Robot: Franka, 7 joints.
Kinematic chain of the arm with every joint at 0, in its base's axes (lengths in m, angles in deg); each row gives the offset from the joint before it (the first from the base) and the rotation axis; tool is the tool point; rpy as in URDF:
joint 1: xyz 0 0 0.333 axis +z
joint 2: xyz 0 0 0 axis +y
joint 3: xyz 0 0 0.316 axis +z
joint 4: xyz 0.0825 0 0 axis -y
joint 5: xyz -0.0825 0 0.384 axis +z
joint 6: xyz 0 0 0 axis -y
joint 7: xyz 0.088 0 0 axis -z
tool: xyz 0 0 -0.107 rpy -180 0 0
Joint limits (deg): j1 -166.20..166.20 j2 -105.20..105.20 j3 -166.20..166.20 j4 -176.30..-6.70 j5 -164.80..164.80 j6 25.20..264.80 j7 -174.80..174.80
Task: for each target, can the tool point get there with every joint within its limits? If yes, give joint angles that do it. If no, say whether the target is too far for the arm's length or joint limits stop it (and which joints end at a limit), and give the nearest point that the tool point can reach.
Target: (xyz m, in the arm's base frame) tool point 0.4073 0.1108 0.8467
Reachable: yes | joints 64.77 47.29 -115.82 -43.24 -13.71 44.33 116.66
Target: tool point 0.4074 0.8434 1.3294
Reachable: no: too far | nearest point 0.2556 0.5291 0.9581 | short by 0.510 m
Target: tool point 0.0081 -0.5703 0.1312
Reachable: yes | joints -92.36 40.54 -7.54 -114.22 101.21 89.77 45.75
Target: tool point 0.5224 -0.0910 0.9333
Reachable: yes | joints 128.00 -66.57 -40.92 -71.02 14.59 157.84 18.43
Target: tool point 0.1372 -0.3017 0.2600
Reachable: yes | joints 36.66 51.14 -73.03 -153.27 -52.36 92.07 125.21
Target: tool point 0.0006 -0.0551 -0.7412
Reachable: no: too far | nearest point 0.0017 -0.1543 -0.3449 | short by 0.409 m
